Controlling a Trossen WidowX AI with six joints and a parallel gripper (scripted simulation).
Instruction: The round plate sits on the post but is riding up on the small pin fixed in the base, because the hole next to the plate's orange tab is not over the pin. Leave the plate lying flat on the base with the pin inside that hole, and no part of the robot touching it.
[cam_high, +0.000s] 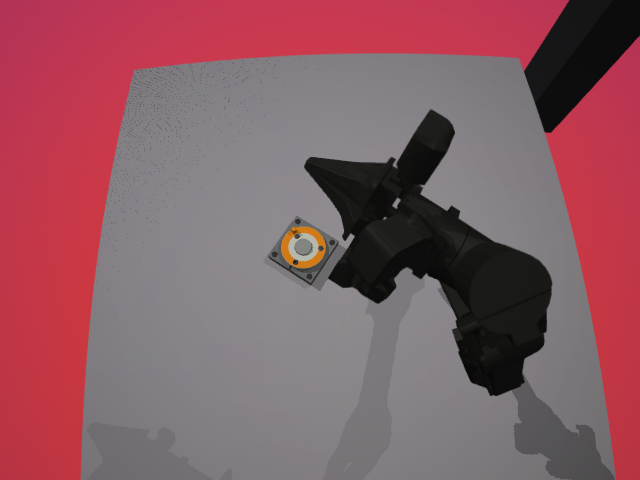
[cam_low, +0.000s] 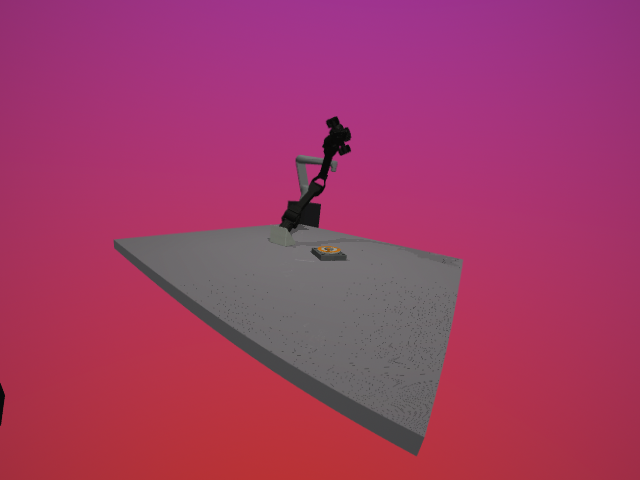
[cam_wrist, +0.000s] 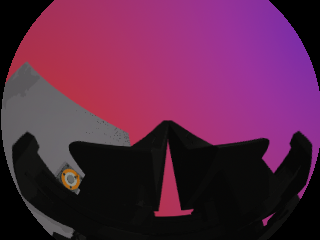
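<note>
Now: the square base 4 cm ahead of my gripper tip, 8 cm to the right of it and 55 cm below it.
</note>
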